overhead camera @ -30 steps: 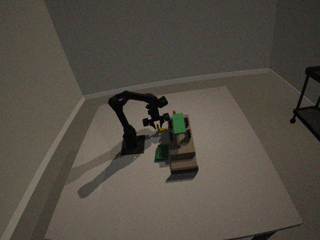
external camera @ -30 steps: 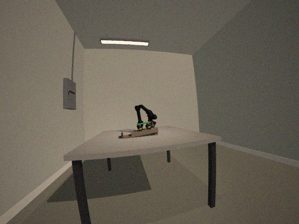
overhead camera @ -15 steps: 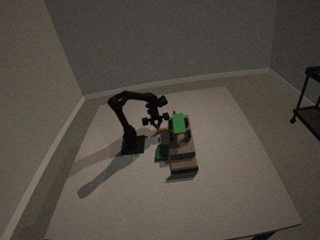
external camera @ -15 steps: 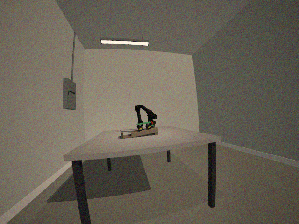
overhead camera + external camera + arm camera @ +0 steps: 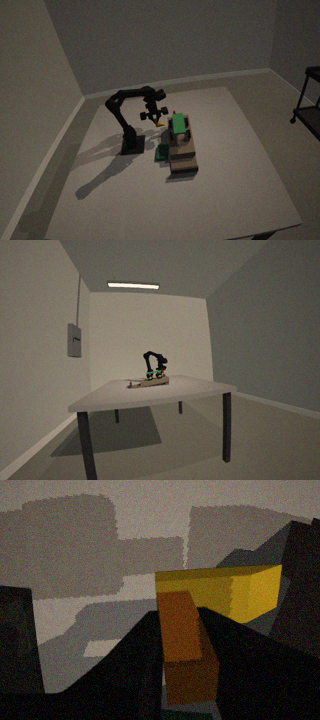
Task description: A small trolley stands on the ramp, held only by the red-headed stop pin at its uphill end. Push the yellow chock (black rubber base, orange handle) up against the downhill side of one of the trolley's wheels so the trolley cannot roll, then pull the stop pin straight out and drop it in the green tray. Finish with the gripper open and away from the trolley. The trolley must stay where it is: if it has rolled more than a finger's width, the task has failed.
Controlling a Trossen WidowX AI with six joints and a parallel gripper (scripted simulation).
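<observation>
Right now my gripper tip is 15 cm short of the green-topped trolley, 12 cm to the left of it and 3 cm below it. Round my gripper tip: yellow chock 2 cm ahead, 1 cm below; red-headed stop pin 13 cm ahead, 1 cm to the right, 4 cm above; wooden ramp 15 cm ahead, 13 cm to the right, 4 cm below.
</observation>
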